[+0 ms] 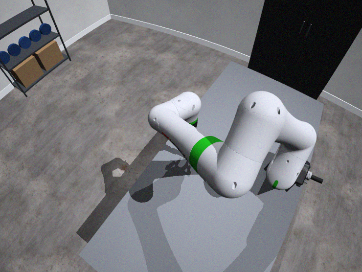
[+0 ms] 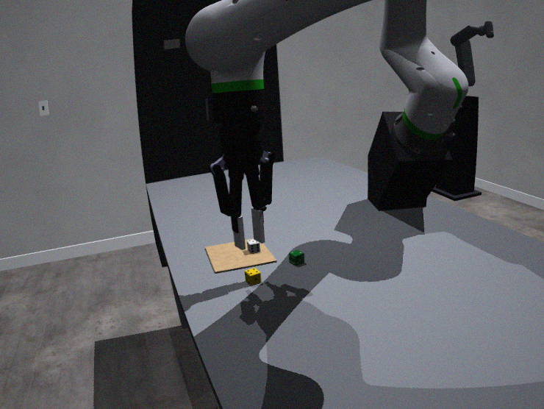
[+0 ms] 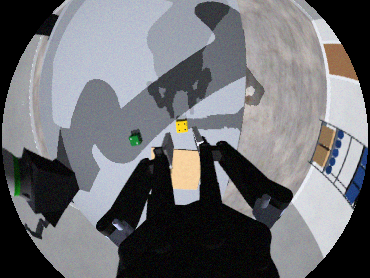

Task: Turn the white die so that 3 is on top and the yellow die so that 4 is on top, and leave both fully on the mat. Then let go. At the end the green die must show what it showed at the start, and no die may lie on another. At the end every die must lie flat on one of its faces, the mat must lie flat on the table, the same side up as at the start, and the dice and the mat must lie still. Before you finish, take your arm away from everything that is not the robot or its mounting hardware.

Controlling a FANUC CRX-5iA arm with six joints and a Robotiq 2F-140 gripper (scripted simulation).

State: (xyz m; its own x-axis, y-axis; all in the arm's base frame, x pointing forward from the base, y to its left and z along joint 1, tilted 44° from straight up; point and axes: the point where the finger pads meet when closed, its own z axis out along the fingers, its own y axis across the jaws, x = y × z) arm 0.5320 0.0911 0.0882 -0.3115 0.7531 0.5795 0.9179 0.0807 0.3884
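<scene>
The yellow die is 10 cm below my hand. From my hand the other things lie so: white die 14 cm to the right, 10 cm below, 4 cm behind; then tan mat 14 cm to the right, 12 cm below; then green die 11 cm behind, 10 cm below, 4 cm to the right.
</scene>
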